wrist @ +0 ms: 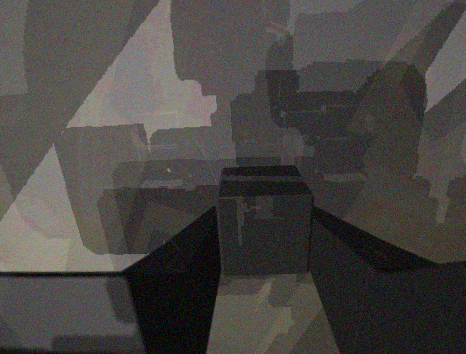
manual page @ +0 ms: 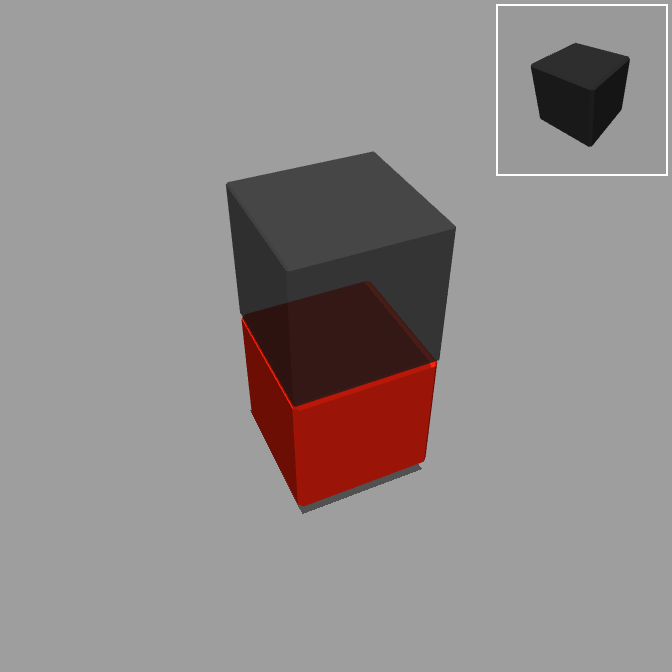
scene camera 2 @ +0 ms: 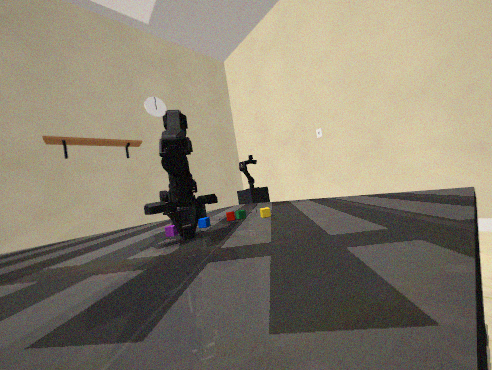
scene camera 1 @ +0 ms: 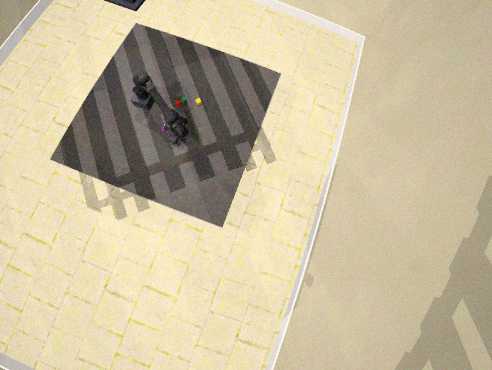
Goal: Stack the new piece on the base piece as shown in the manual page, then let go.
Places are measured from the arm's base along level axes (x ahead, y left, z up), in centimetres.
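Pixels of known places: gripper, fingertip midpoint: (wrist: 260, 215) (scene camera 2: 187, 234); arm's base, origin of the base link: (scene camera 2: 188, 206) (scene camera 1: 143, 95).
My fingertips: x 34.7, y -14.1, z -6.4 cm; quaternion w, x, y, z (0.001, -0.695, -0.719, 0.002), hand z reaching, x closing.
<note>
For each thing: its top centre in the pictures, then the offset to it from my fingertips. Level surfaces: height alone.
- black cube, middle of its top: (wrist: 265, 239) (scene camera 2: 186, 227) dx -0.3, dy +0.0, dz +2.1 cm
- purple cube, middle of its top: (scene camera 2: 171, 225) dx -11.6, dy -0.7, dz +2.1 cm
- blue cube, middle of its top: (scene camera 2: 203, 218) dx -12.2, dy +10.6, dz +2.1 cm
- red cube, middle of its top: (scene camera 2: 230, 212) (scene camera 1: 178, 101) dx -12.5, dy +22.1, dz +2.1 cm
- green cube, middle of its top: (scene camera 2: 240, 210) (scene camera 1: 183, 99) dx -10.4, dy +25.7, dz +2.1 cm
- yellow cube, middle of its top: (scene camera 2: 264, 208) (scene camera 1: 198, 100) dx +0.1, dy +29.3, dz +2.1 cm
- dark table, its level: dz -1.0 cm
A black cube (wrist: 265, 235) sits between the fingers of my gripper (wrist: 260, 215) (scene camera 2: 188, 231) (scene camera 1: 180, 132), which is shut on it; a finger lies against each side. The cube is low, at the surface as far as I can tell. In scene camera 2, a purple cube (scene camera 2: 171, 230) (scene camera 1: 164, 129) is left of my fingers and a blue cube (scene camera 2: 204, 222) is right of them, farther back. The arm hides the blue cube in scene camera 1. A red cube (scene camera 1: 178, 102) (scene camera 2: 230, 216) and a green cube (scene camera 1: 183, 100) (scene camera 2: 240, 214) lie close together. A yellow cube (scene camera 1: 198, 101) (scene camera 2: 265, 212) lies apart.
The cubes are on a dark table (scene camera 1: 200, 200) (scene camera 2: 350, 300) with striped shadows. My arm's base (scene camera 1: 142, 101) is behind the gripper. Another small dark arm (scene camera 2: 248, 172) stands on a dark block (scene camera 2: 253, 195) in the background. A wooden shelf (scene camera 2: 92, 142) is on the wall.
</note>
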